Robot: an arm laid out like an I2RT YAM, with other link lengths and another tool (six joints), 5 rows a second.
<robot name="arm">
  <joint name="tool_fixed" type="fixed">
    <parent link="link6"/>
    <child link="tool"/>
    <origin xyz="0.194 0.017 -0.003" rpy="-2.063 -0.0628 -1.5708"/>
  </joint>
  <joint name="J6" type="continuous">
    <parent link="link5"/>
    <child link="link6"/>
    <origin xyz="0.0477 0 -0.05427" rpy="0 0 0"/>
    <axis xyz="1 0 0"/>
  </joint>
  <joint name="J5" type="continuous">
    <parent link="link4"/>
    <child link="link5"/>
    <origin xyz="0.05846 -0.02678 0.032" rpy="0 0 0"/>
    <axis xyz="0 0 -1"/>
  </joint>
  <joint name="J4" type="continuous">
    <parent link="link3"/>
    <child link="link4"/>
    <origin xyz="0.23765 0.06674 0.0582" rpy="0 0 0"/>
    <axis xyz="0 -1 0"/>
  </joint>
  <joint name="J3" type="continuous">
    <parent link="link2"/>
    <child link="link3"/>
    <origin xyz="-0.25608 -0.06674 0" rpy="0 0 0"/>
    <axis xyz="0 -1 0"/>
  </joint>
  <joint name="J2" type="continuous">
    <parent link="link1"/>
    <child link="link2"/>
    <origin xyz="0.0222 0.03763 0.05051" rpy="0 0 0"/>
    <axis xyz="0 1 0"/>
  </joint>
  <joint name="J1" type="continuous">
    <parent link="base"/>
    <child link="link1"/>
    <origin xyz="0 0 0.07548" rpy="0 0 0"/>
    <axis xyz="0 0 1"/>
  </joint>
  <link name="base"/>
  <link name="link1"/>
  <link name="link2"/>
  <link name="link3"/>
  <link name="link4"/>
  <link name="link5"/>
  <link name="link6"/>
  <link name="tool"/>
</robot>
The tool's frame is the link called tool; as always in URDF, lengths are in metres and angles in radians. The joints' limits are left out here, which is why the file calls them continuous.
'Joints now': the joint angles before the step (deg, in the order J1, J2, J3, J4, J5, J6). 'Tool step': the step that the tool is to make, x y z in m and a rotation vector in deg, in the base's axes. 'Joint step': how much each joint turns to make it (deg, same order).
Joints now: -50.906 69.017 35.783 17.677 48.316 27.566
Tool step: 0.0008 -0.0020 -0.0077 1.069 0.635 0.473
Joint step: -0.583 0.874 -0.115 -0.105 -1.063 -0.186
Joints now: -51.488 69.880 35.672 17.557 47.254 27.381
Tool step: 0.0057 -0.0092 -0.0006 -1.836 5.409 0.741
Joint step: 0.085 3.668 -1.210 8.827 0.729 -7.962
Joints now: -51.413 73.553 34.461 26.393 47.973 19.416
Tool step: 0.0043 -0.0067 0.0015 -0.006 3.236 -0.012
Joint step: 0.187 2.430 1.522 1.621 0.736 -3.654
